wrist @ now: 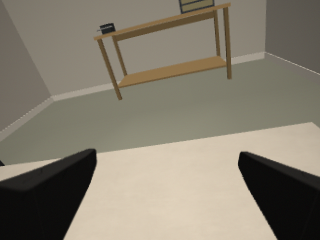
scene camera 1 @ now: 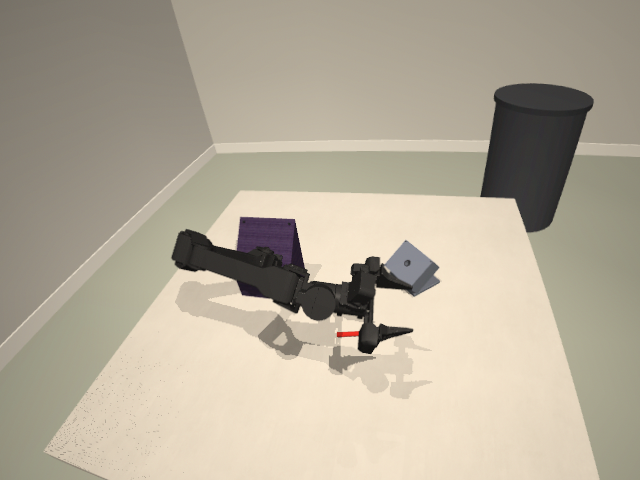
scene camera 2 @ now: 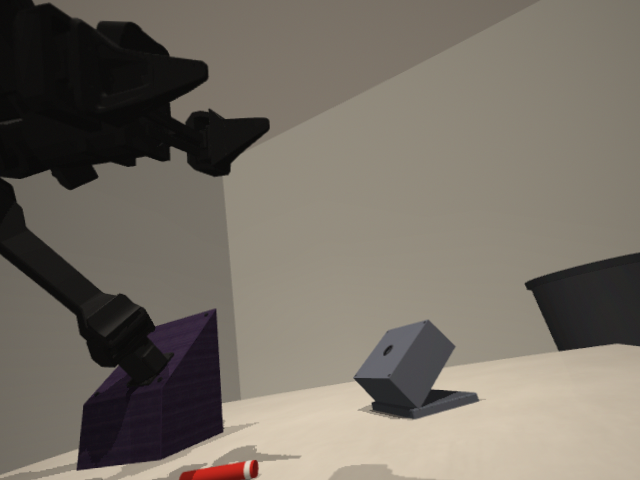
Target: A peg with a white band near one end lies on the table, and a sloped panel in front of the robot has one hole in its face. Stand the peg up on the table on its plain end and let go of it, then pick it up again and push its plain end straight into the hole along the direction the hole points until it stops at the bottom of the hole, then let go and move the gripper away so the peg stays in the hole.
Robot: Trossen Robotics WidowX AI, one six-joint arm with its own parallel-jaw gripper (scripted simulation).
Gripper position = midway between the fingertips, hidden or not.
Note:
My gripper [scene camera 2: 243, 102] is open, holding nothing. Further things: a grey sloped panel [scene camera 2: 420, 351].
My gripper shows as well in the wrist view [wrist: 168, 157] and in scene camera 1 [scene camera 1: 412, 308]. The grey sloped panel also shows in scene camera 1 [scene camera 1: 420, 270].

